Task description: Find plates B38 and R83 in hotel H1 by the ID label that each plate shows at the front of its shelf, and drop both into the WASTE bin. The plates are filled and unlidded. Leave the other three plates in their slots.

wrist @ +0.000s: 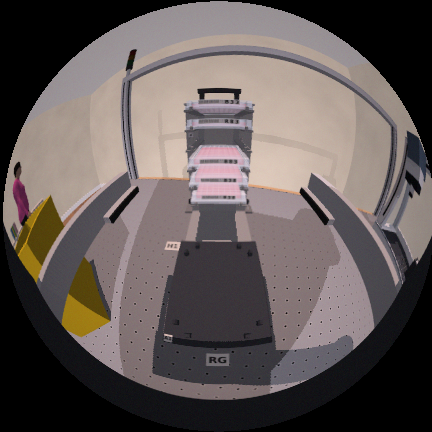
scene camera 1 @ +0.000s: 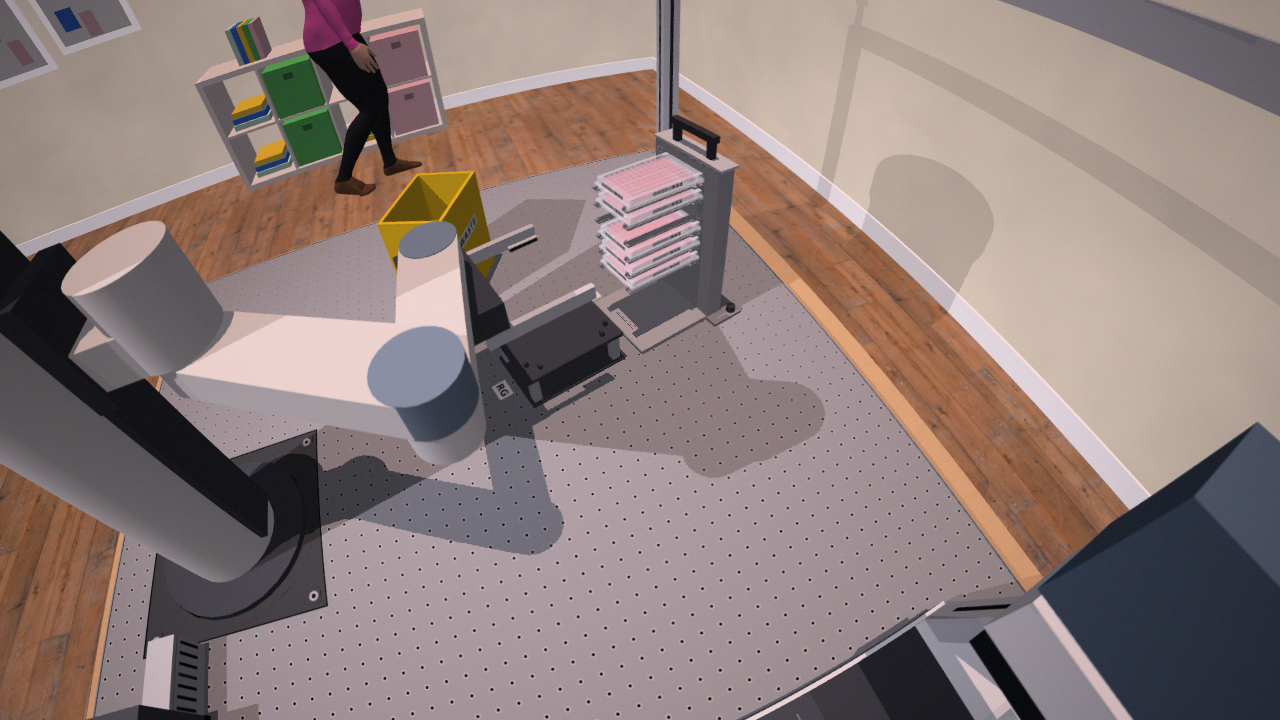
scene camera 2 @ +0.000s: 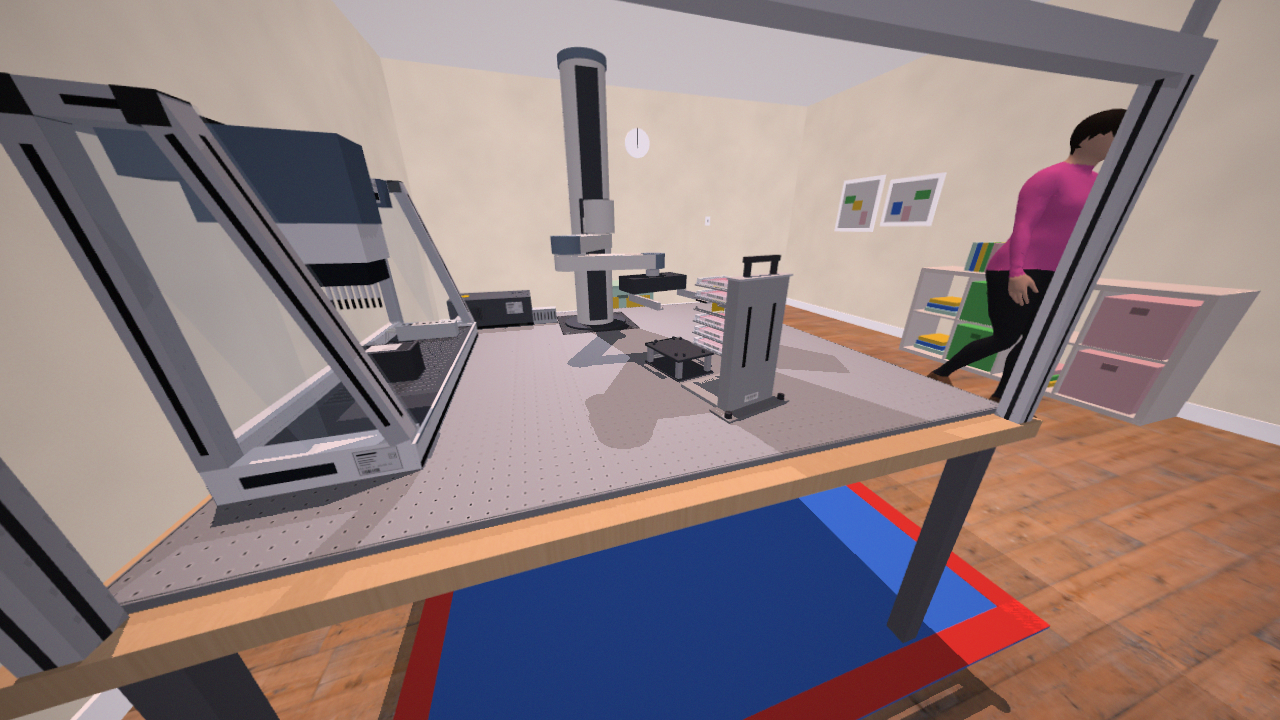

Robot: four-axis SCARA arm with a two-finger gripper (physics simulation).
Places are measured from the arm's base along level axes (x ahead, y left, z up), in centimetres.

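Pixels of known places: gripper, fingertip midpoint: (wrist: 218, 175) (scene camera 1: 561, 257) (scene camera 2: 686, 302); arm's base, link origin: (scene camera 1: 240, 539) (scene camera 2: 595, 324).
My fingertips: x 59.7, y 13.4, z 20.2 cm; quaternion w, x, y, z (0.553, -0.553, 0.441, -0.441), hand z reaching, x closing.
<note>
Ahead of a thing's pixels: the offset from my fingertips to its middle. "spot": to the spot under its first point.
Hotel H1 @[dz -2.9, dx +17.5, dy +5.2 cm] (scene camera 1: 718, 232) (scene camera 2: 753, 344) (wrist: 219, 137) is a grey tower holding pink-filled, unlidded plates, two above a gap and three below. In the wrist view the second plate from the top @[spot: dz +4.0, dx +8.5, dy +1.9 cm] (wrist: 219, 123) seems to be labelled R83. The top plate @[dz +6.9, dx +14.5, dy +3.5 cm] (wrist: 219, 107) and the lower plates @[dz -1.5, dx +14.5, dy +3.5 cm] (wrist: 219, 155) @[dz -4.3, dx +14.5, dy +3.5 cm] (wrist: 219, 174) @[dz -7.1, dx +14.5, dy +3.5 cm] (wrist: 219, 192) have labels too small to read surely. My gripper (scene camera 1: 563, 265) (scene camera 2: 677, 300) (wrist: 218, 175) is open and empty, facing the hotel's front, its fingers apart on either side of the plate stack's line. The yellow WASTE bin @[dz -9.0, dx -16.2, dy +25.8 cm] (scene camera 1: 466, 205) (wrist: 44, 227) stands left of it.
A low black stand (scene camera 1: 562, 342) (scene camera 2: 678, 348) (wrist: 219, 290), by the RG label @[spot: dz -18.9, dx -12.9, dy -2.8 cm] (scene camera 1: 502, 389) (wrist: 218, 360), lies below and between the fingers, before the hotel. A large framed blue machine (scene camera 1: 1163, 537) (scene camera 2: 295, 179) stands across the table. A person (scene camera 1: 358, 80) (scene camera 2: 1042, 223) (wrist: 20, 192) is beyond the bin.
</note>
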